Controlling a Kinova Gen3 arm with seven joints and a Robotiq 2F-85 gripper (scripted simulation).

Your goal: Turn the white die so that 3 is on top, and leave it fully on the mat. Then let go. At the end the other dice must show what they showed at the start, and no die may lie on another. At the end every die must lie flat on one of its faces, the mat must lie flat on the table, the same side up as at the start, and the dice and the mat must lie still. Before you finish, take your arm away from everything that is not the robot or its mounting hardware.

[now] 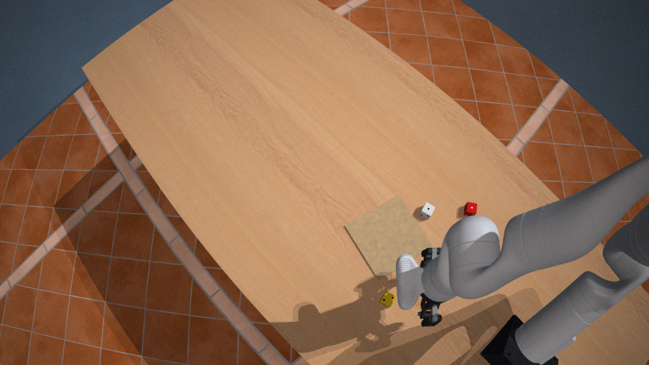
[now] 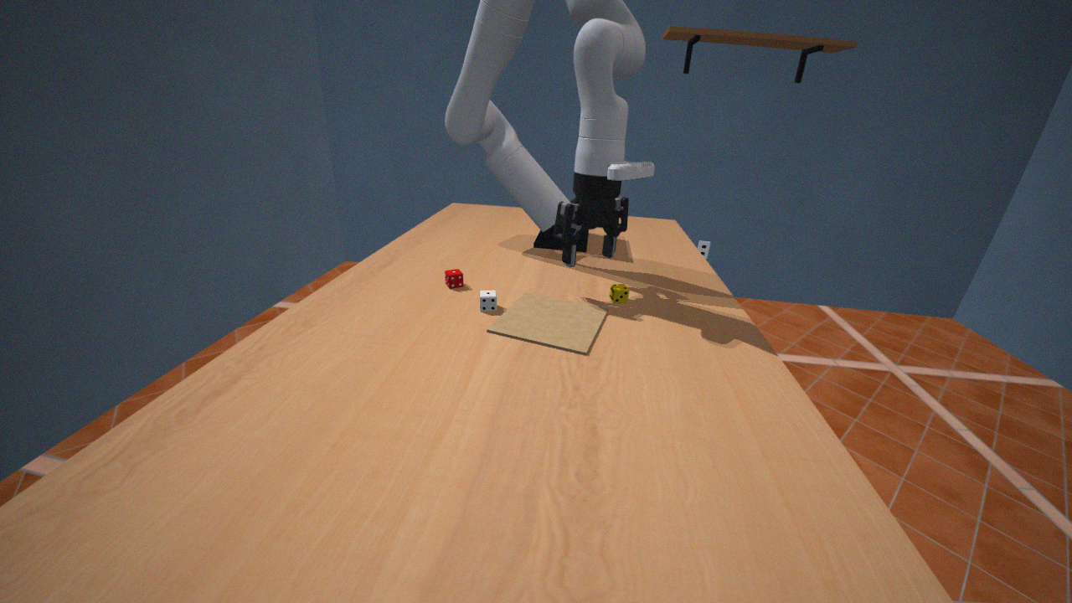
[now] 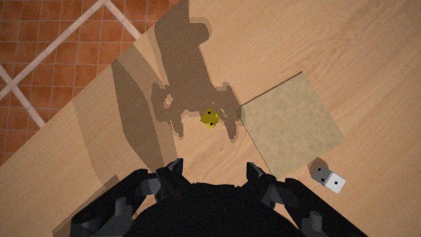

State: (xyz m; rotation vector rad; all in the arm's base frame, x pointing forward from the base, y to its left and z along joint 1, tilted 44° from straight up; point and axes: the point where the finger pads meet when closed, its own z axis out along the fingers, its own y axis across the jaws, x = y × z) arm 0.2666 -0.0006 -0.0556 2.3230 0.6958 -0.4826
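The white die is 9 cm ahead of my hand, 16 cm to the right of it and 4 cm below it. The rest, counted from my hand: tan mat (13 cm ahead, 7 cm to the right, 5 cm below); then yellow die (5 cm ahead, 5 cm to the left, 4 cm below); then red die (1 cm ahead, 23 cm to the right, 4 cm below).
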